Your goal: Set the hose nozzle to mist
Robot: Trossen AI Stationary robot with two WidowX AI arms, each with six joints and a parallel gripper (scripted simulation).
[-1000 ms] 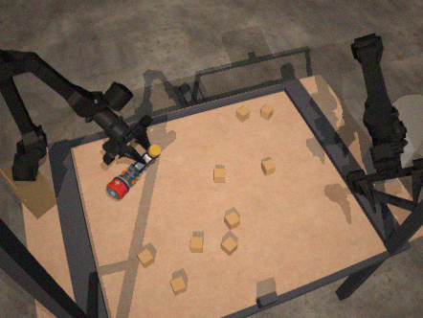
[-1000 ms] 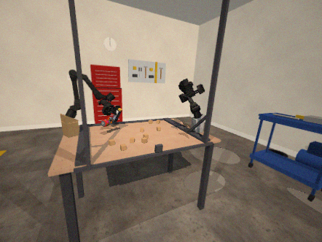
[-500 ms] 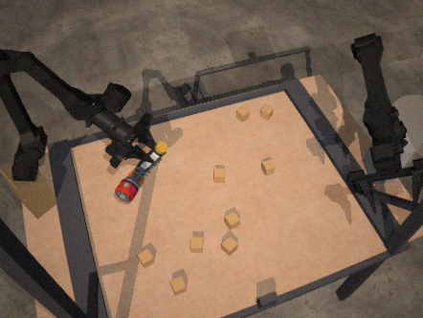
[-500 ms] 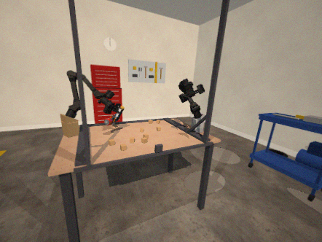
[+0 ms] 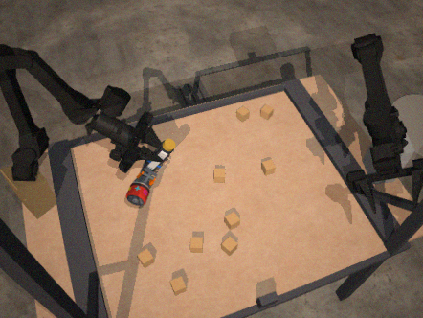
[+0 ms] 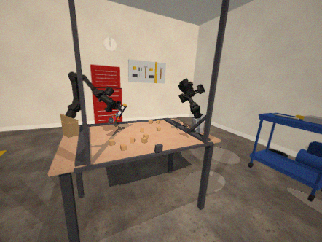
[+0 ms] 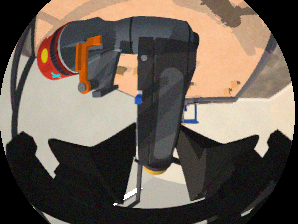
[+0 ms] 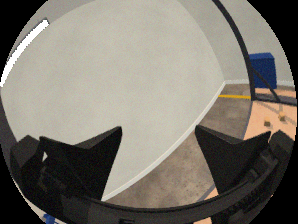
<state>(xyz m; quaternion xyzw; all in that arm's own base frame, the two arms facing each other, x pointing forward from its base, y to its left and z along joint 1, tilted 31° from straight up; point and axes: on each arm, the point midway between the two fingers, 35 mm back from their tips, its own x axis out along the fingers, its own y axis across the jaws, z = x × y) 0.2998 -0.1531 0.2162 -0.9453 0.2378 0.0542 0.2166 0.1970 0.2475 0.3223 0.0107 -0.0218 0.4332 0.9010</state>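
Now: right hand 21 cm short of the red spray ring, 58 cm to the right of it and 24 cm above it.
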